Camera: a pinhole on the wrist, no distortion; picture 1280 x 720 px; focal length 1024.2 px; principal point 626.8 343.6 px. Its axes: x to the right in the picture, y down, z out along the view. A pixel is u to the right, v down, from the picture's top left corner.
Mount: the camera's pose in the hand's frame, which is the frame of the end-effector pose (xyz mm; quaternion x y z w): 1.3 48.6 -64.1 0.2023 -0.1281 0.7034 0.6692
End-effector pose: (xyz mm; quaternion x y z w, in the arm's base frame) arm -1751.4 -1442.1 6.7 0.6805 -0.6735 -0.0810 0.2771
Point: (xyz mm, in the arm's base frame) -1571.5 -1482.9 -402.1
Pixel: 166.0 592.4
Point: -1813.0 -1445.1 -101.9
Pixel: 866.4 635.6
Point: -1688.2 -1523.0 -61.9
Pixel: 168.1 87.2
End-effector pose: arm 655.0 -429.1 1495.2 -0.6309 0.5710 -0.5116 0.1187
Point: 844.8 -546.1 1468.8
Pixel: 731.8 282.8
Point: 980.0 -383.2 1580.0
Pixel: 168.0 621.1
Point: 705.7 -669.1 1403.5
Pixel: outside the picture
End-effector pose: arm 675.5 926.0 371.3 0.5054 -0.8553 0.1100 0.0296
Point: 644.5 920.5 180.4
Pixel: 1191.3 506.4
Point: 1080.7 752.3 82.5
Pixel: 251.8 650.6
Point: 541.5 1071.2 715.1
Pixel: behind the camera
